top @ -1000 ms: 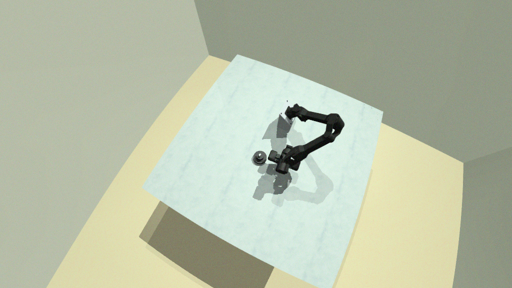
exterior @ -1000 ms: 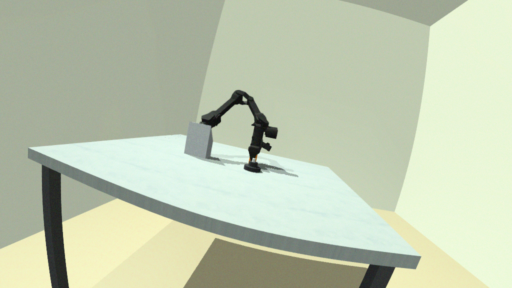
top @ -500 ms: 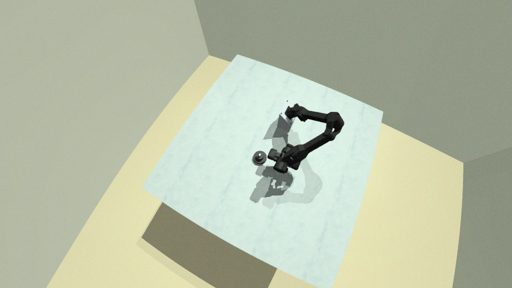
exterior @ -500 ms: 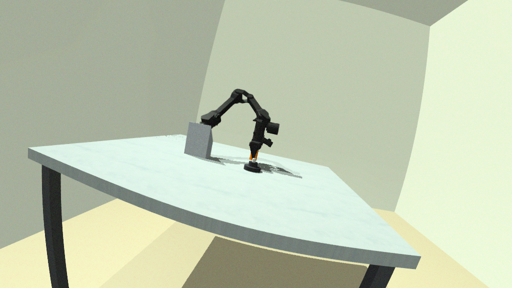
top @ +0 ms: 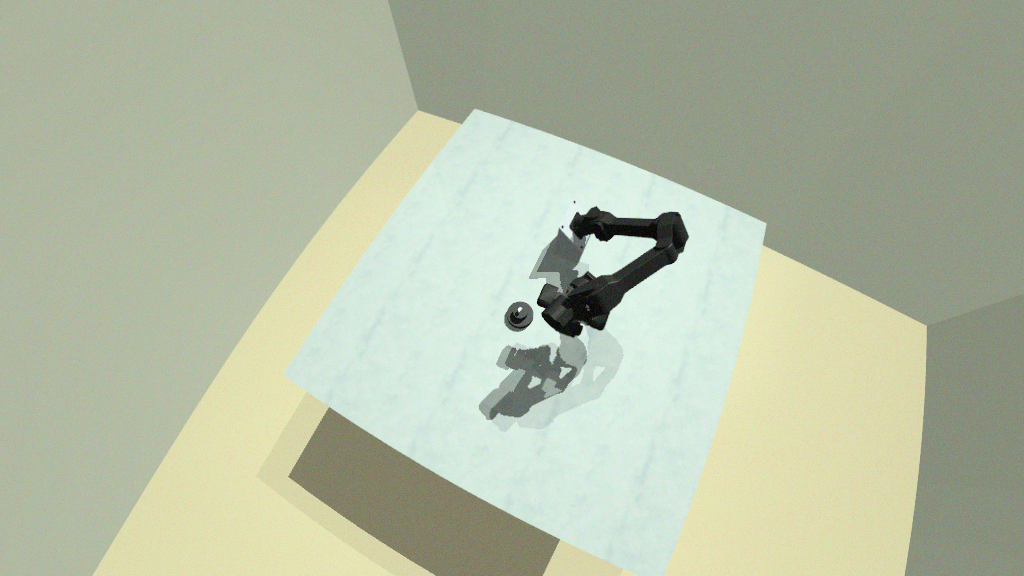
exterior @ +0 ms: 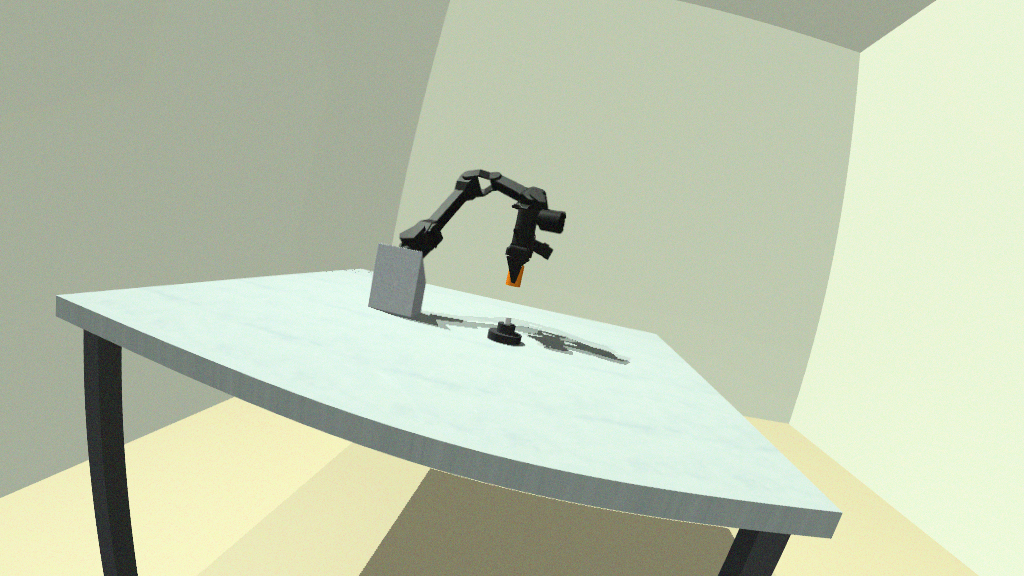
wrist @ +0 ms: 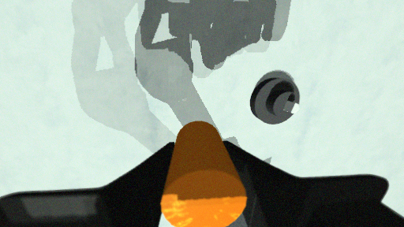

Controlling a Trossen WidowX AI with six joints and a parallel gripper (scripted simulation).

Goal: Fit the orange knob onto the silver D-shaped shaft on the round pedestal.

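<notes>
My gripper tip is 2 cm short of the round dark pedestal, 15 cm to the left of it and 10 cm above it. Also, from my gripper tip: orange knob (3 cm above).
</notes>
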